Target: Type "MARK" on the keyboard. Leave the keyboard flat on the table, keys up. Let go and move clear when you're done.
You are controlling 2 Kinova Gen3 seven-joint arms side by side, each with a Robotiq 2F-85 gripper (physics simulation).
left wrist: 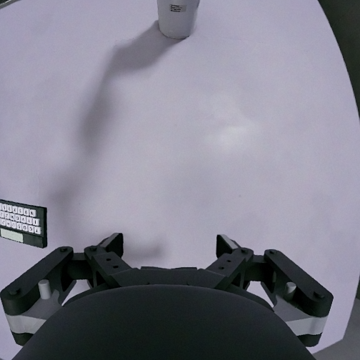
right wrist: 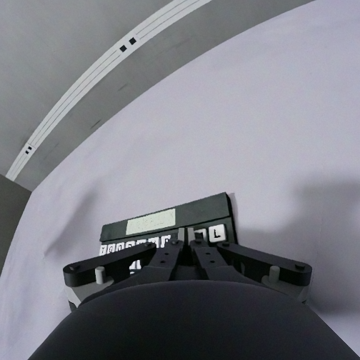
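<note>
The black keyboard (left wrist: pixel 30 239) (right wrist: pixel 207 209) with white letter keys and a pale blank panel lies flat on the table, keys up. It is cut off at the left edge of the left wrist view. My right gripper (right wrist: pixel 185 237) is shut and empty, with its fingertips low over the key row beside the panel. The L key (right wrist: pixel 216 233) shows to the right of the tips; a key between is partly hidden, and the fingers and gripper body cover many other keys. Whether the tips touch a key cannot be told. My left gripper (left wrist: pixel 169 244) is open and empty, apart from the keyboard.
A white cup-like container (left wrist: pixel 177 20) with a small label stands at the far side of the pale table (left wrist: pixel 280 190) (right wrist: pixel 270 110) in the left wrist view. The table's curved edge runs along the right of that view and the upper left of the right wrist view.
</note>
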